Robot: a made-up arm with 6 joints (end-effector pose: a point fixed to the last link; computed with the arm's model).
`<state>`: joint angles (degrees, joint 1 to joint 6).
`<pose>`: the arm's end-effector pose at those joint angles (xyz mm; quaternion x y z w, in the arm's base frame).
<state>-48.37 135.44 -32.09 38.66 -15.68 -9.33</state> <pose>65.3 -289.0 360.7 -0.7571 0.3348 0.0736 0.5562</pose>
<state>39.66 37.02 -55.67 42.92 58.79 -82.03</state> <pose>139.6 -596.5 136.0 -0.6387 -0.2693 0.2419 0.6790</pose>
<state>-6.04 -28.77 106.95 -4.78 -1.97 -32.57</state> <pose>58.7 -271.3 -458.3 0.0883 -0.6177 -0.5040 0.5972</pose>
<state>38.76 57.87 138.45 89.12 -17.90 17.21</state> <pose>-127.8 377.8 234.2 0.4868 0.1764 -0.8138 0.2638</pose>
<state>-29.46 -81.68 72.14 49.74 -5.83 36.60</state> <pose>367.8 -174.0 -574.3 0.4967 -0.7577 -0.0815 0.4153</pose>
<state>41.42 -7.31 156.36 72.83 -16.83 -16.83</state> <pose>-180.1 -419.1 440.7 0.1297 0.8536 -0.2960 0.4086</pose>
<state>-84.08 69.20 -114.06 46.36 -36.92 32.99</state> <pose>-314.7 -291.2 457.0 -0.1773 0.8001 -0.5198 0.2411</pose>
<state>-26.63 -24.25 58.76 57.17 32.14 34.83</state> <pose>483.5 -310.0 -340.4 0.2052 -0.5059 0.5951 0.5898</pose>
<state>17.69 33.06 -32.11 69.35 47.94 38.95</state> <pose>545.4 -571.0 -396.4 0.2048 0.1728 0.7440 0.6121</pose>
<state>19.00 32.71 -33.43 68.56 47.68 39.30</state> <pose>544.6 -577.9 -387.8 0.2064 0.1751 0.7370 0.6193</pose>
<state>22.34 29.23 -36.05 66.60 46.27 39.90</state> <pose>554.0 -571.0 -378.8 0.2190 0.1650 0.7277 0.6287</pose>
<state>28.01 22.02 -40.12 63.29 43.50 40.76</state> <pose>573.9 -542.9 -368.6 0.2453 0.1452 0.7177 0.6354</pose>
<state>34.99 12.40 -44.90 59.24 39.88 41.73</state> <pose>597.1 -494.6 -354.9 0.2795 0.1289 0.7105 0.6329</pose>
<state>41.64 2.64 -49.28 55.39 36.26 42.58</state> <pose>614.1 -439.1 -338.4 0.3109 0.1252 0.7078 0.6219</pose>
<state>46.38 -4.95 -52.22 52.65 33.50 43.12</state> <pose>622.4 -392.9 -325.0 0.3319 0.1296 0.7089 0.6087</pose>
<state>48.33 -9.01 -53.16 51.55 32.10 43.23</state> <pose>626.4 -364.4 -321.5 0.3423 0.1311 0.7126 0.5982</pose>
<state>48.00 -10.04 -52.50 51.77 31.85 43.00</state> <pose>629.8 -351.0 -327.2 0.3458 0.1257 0.7174 0.5915</pose>
